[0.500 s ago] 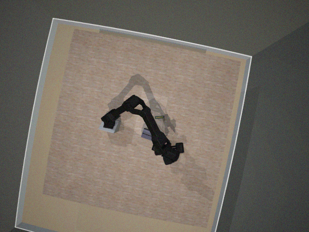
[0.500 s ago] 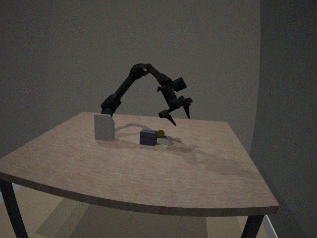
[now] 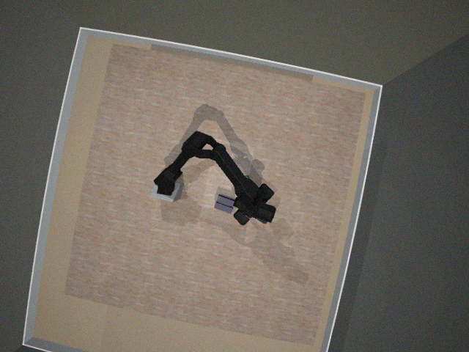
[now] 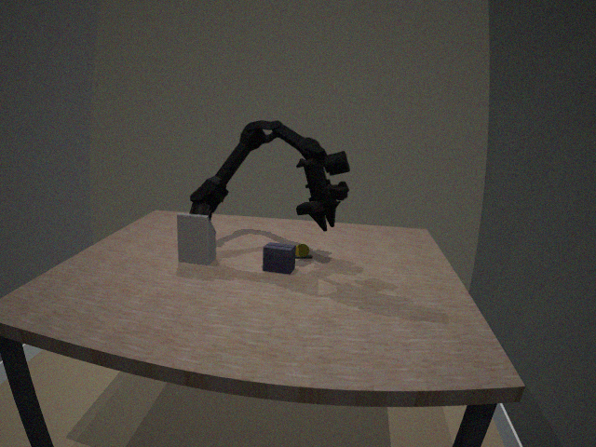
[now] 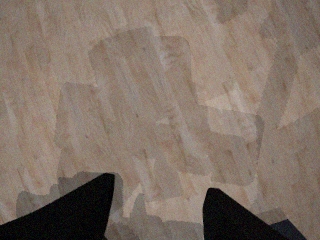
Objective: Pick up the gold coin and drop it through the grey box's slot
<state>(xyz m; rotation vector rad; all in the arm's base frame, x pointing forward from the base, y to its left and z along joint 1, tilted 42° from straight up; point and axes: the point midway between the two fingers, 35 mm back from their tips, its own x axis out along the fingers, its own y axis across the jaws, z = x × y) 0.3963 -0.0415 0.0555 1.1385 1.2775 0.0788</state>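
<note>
My gripper tip is now 10 cm to the right of the gold coin, 10 cm above it and 8 cm past it.
</note>
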